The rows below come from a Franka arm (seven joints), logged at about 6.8 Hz.
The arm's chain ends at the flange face. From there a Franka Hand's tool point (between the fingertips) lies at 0.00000 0.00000 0.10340 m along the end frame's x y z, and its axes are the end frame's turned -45 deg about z.
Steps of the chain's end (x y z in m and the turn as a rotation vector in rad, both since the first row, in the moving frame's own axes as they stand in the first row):
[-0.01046, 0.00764, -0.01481, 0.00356, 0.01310, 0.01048]
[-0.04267, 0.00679, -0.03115, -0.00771, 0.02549, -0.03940]
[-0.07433, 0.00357, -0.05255, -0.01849, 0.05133, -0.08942]
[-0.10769, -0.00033, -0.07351, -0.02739, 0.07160, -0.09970]
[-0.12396, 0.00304, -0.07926, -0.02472, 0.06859, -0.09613]
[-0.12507, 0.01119, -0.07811, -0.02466, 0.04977, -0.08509]
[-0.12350, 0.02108, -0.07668, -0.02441, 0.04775, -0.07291]
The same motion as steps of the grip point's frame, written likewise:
[-0.01158, -0.00129, -0.01482, -0.00675, 0.01178, 0.01048]
[-0.03363, -0.02297, -0.03119, -0.02348, 0.01257, -0.03940]
[-0.05246, -0.04505, -0.05270, -0.04937, 0.02322, -0.08942]
[-0.07233, -0.06932, -0.07381, -0.07000, 0.03126, -0.09970]
[-0.08628, -0.07885, -0.07953, -0.06598, 0.03102, -0.09613]
[-0.09429, -0.07517, -0.07827, -0.05263, 0.01776, -0.08509]
[-0.10034, -0.06722, -0.07683, -0.05102, 0.01650, -0.07291]

